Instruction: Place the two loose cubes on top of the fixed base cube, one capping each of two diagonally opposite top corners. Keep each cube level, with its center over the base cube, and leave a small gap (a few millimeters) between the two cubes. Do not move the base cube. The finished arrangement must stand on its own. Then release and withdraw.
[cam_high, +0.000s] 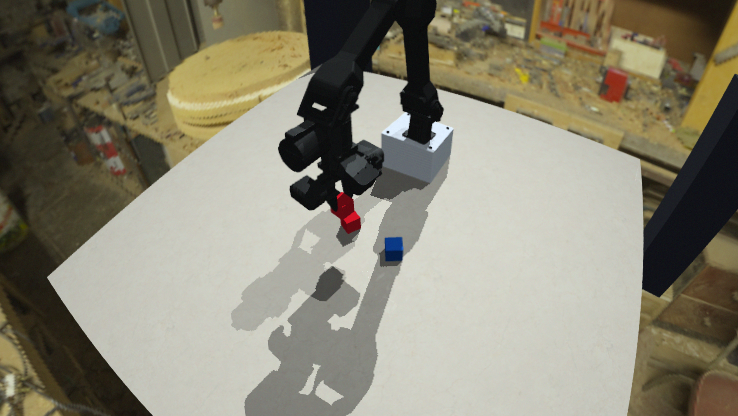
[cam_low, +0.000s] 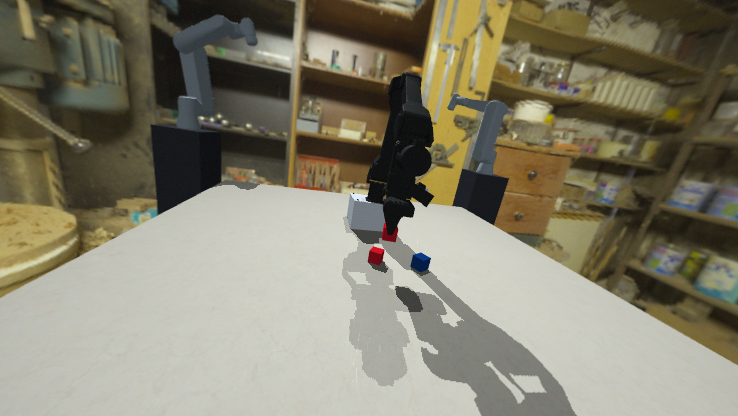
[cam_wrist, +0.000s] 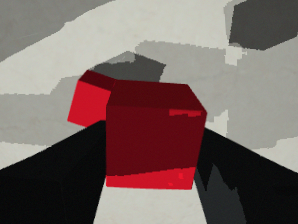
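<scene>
Right now my gripper tip is 3 cm past the blue cube, 11 cm to the right of it and 8 cm above it.
</scene>
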